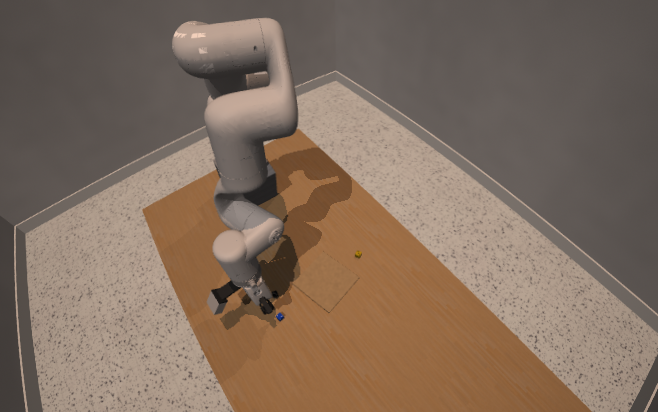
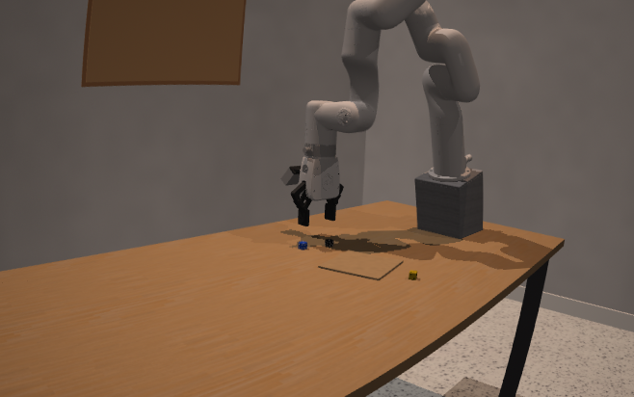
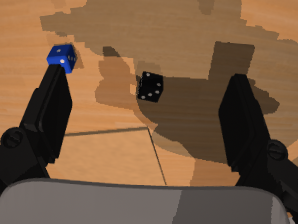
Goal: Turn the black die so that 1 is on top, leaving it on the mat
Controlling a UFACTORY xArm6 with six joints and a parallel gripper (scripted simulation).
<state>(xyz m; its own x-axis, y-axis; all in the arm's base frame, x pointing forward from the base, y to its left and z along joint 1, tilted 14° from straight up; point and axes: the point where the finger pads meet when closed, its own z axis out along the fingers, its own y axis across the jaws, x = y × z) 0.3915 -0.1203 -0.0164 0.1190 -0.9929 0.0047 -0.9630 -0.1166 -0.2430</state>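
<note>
My hand is 32 cm to the right of the yellow die and 5 cm above it. From my hand the other things lie so: tan mat: 2 cm ahead, 19 cm to the left, 6 cm below; black die: 1 cm behind, 4 cm to the left, 5 cm below; blue die: 6 cm ahead, 2 cm to the left, 5 cm below.
</note>
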